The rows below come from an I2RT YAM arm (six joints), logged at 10 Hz.
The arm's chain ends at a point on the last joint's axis. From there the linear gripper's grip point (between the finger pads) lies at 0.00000 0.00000 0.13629 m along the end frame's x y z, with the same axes.
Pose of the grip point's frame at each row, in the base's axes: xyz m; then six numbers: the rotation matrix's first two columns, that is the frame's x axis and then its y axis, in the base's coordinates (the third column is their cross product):
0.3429 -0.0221 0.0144 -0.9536 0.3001 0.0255 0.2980 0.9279 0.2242
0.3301 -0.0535 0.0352 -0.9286 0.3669 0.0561 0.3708 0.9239 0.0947
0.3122 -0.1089 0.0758 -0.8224 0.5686 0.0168 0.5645 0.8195 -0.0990
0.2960 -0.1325 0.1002 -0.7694 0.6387 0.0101 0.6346 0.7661 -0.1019
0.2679 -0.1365 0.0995 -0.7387 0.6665 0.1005 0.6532 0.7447 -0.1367
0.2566 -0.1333 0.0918 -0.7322 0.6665 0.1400 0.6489 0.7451 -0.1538
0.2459 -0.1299 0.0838 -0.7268 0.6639 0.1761 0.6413 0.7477 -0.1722
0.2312 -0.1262 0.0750 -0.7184 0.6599 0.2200 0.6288 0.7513 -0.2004
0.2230 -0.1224 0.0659 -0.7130 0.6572 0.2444 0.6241 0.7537 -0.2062
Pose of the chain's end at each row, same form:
0.3370 -0.0523 0.1472 -0.9536 0.3001 0.0255 0.2980 0.9279 0.2242
0.3324 -0.0683 0.1707 -0.9286 0.3669 0.0561 0.3708 0.9239 0.0947
0.3217 -0.0991 0.2114 -0.8224 0.5686 0.0168 0.5645 0.8195 -0.0990
0.3059 -0.1227 0.2358 -0.7694 0.6387 0.0101 0.6346 0.7661 -0.1019
0.2905 -0.1317 0.2338 -0.7387 0.6665 0.1005 0.6532 0.7447 -0.1367
0.2848 -0.1303 0.2251 -0.7322 0.6665 0.1400 0.6489 0.7451 -0.1538
0.2794 -0.1282 0.2159 -0.7268 0.6639 0.1761 0.6413 0.7477 -0.1722
0.2718 -0.1254 0.2051 -0.7184 0.6599 0.2200 0.6288 0.7513 -0.2004
0.2666 -0.1232 0.1950 -0.7130 0.6572 0.2444 0.6241 0.7537 -0.2062

